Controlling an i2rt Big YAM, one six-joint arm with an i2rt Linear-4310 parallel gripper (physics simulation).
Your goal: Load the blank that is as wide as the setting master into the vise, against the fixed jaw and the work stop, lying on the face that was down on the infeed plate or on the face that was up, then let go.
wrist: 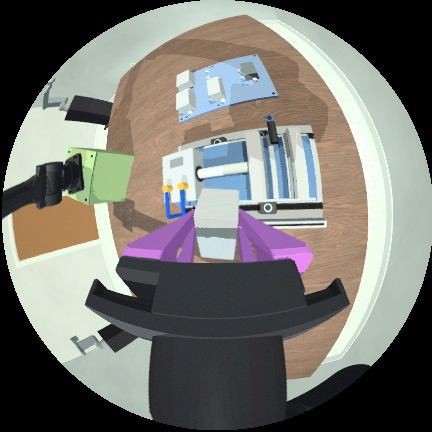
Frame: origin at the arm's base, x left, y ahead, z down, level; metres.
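Seen in the pictures: gripper, between the fingertips: (216, 215); arm's base, origin of its link: (74, 173).
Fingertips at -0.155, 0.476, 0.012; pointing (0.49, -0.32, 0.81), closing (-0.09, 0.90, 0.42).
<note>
Pixels of each thing's top centre, then the offset from my fingertips to it, as dx, dy, dz. "spot": a spot on its surface instead.
- grey block-shaped blank, centre of its top: (198, 235) -0.012, -0.006, -0.022
- vise, centre of its top: (227, 169) +0.054, -0.018, +0.091
- blue plate, a spot on its surface: (265, 90) spot: +0.252, +0.063, +0.182
- dark grey square, a spot on its surface: (249, 71) spot: +0.308, +0.044, +0.157
- white box, a spot on its surface: (176, 174) spot: +0.063, -0.113, +0.094
My gripper (216, 215) is shut on a grey block-shaped blank (217, 201), held between the purple fingertips. The blank overlaps the near edge of the vise in the wrist view; its height above the table cannot be told. The vise (295, 207) lies ahead, with a pale moving jaw (256, 165) on a white rod and the pale fixed jaw (303, 165) to its right. A gap with blue and grey parts shows between the jaws. A black arm (272, 131), perhaps the work stop, reaches over the vise's far edge. The blank's underside is hidden.
A blue plate (265, 90) beyond the vise bears several pale blocks (185, 101) (216, 88) and a dark grey square (249, 71). A white box (176, 174) with blue hoses (168, 204) stands at the vise's left end. A green box (111, 176) on a black arm is at left.
</note>
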